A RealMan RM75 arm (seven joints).
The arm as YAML. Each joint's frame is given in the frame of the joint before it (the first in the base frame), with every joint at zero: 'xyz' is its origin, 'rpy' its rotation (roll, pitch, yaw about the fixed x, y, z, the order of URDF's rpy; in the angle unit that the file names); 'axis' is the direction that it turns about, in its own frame. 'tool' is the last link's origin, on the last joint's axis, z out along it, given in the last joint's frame.
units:
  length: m
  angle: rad
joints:
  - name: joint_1
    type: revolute
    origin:
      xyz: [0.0, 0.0, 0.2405]
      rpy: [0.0, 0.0, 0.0]
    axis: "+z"
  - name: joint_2
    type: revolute
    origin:
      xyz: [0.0, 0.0, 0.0]
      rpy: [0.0, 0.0, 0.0]
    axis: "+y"
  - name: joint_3
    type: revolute
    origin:
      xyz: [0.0, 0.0, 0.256]
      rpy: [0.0, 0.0, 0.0]
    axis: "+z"
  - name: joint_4
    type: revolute
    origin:
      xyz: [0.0, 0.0, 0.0]
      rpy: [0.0, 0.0, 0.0]
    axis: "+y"
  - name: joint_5
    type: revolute
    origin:
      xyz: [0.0, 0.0, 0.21]
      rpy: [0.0, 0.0, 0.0]
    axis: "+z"
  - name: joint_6
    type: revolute
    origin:
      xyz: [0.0, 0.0, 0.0]
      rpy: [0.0, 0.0, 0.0]
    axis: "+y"
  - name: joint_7
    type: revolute
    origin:
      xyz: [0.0, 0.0, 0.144]
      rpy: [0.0, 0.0, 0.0]
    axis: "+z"
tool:
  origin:
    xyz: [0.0, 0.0, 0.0]
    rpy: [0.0, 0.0, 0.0]
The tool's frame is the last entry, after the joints.
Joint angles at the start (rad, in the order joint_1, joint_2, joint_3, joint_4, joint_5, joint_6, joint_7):
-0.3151 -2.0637 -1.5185 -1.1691 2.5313 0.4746 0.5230
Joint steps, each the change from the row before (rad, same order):
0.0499 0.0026 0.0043 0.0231 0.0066 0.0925 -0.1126
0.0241 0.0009 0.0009 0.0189 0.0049 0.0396 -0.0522
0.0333 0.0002 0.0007 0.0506 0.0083 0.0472 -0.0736
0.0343 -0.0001 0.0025 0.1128 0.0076 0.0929 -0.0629
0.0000 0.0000 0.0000 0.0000 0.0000 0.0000 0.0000
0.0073 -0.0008 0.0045 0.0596 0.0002 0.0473 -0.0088
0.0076 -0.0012 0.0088 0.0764 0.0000 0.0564 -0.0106
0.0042 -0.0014 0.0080 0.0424 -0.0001 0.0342 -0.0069
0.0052 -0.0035 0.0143 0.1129 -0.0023 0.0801 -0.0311
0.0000 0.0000 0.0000 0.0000 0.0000 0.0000 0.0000
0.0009 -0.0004 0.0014 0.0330 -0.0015 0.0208 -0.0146
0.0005 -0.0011 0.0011 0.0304 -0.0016 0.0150 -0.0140
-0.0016 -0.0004 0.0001 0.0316 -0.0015 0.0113 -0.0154
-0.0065 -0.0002 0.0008 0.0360 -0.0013 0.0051 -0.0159
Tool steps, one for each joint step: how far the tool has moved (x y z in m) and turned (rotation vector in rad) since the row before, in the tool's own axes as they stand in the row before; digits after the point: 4 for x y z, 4 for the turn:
-0.0096 -0.0176 -0.0160 0.0627 0.0215 -0.0871
-0.0063 -0.0094 -0.0086 0.0278 0.0014 -0.0352
-0.0160 -0.0147 -0.0150 0.0385 -0.0254 -0.0409
-0.0262 -0.0234 -0.0239 0.0607 -0.0368 -0.0071
0.0000 0.0000 0.0000 0.0000 0.0000 0.0000
-0.0115 -0.0089 -0.0100 0.0227 -0.0139 0.0155
-0.0145 -0.0100 -0.0131 0.0228 -0.0209 0.0212
-0.0076 -0.0045 -0.0077 0.0096 -0.0093 0.0107
-0.0188 -0.0123 -0.0192 0.0256 -0.0286 0.0156
0.0000 0.0000 0.0000 0.0000 0.0000 0.0000
-0.0053 -0.0045 -0.0053 0.0095 -0.0095 -0.0004
-0.0053 -0.0038 -0.0049 0.0082 -0.0127 -0.0016
-0.0055 -0.0038 -0.0043 0.0076 -0.0153 -0.0022
-0.0063 -0.0028 -0.0034 0.0039 -0.0216 -0.0017

